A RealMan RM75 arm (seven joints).
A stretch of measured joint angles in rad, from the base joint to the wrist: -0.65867, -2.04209, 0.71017, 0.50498, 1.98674, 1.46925, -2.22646; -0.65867, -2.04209, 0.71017, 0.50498, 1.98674, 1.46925, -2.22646; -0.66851, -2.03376, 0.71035, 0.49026, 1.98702, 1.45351, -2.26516; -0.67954, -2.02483, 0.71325, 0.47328, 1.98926, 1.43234, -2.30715; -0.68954, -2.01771, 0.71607, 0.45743, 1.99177, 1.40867, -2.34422; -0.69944, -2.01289, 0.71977, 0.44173, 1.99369, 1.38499, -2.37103; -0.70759, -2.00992, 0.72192, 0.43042, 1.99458, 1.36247, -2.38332; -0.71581, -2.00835, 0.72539, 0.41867, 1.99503, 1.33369, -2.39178; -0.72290, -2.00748, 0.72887, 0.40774, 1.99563, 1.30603, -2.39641; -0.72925, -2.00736, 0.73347, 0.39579, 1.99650, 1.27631, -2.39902; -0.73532, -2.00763, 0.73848, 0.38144, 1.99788, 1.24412, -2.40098; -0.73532, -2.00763, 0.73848, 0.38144, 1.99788, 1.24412, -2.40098; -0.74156, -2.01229, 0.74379, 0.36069, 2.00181, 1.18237, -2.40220
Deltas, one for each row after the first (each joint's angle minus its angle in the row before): 0.00000, 0.00000, 0.00000, 0.00000, 0.00000, 0.00000, 0.00000; -0.00984, 0.00833, 0.00018, -0.01472, 0.00028, -0.01574, -0.03870; -0.01103, 0.00893, 0.00290, -0.01698, 0.00224, -0.02117, -0.04199; -0.01000, 0.00712, 0.00282, -0.01585, 0.00251, -0.02367, -0.03707; -0.00990, 0.00482, 0.00370, -0.01570, 0.00192, -0.02368, -0.02681; -0.00815, 0.00297, 0.00215, -0.01131, 0.00089, -0.02252, -0.01229; -0.00822, 0.00157, 0.00347, -0.01175, 0.00045, -0.02878, -0.00846; -0.00709, 0.00087, 0.00348, -0.01093, 0.00060, -0.02766, -0.00463; -0.00635, 0.00012, 0.00460, -0.01195, 0.00087, -0.02972, -0.00261; -0.00607, -0.00027, 0.00501, -0.01435, 0.00138, -0.03219, -0.00196; 0.00000, 0.00000, 0.00000, 0.00000, 0.00000, 0.00000, 0.00000; -0.00624, -0.00466, 0.00531, -0.02075, 0.00393, -0.06175, -0.00122
